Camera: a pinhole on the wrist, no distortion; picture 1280 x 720 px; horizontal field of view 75.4 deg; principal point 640.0 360.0 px. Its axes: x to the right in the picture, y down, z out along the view. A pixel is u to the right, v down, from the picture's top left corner.
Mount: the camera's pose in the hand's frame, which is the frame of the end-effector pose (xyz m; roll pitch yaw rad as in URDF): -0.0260 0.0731 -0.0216 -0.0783 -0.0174 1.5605
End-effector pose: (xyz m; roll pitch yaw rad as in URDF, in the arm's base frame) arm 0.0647 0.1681 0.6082 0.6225 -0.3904 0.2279
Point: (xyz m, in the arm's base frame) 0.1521 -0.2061 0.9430
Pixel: 309 29
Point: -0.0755 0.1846 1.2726
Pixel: 1227 49
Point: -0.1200 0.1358 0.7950
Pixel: 946 588
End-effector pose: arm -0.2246 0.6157 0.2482 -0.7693 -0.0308 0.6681
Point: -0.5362 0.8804 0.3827
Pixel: 901 402
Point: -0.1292 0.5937 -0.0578
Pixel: behind the camera
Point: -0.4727 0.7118 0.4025
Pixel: 600 581
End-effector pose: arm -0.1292 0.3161 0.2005 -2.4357 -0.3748 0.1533
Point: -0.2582 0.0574 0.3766
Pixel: behind the camera
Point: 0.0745 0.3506 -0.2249
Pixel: 1169 161
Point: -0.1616 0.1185 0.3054
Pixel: behind the camera
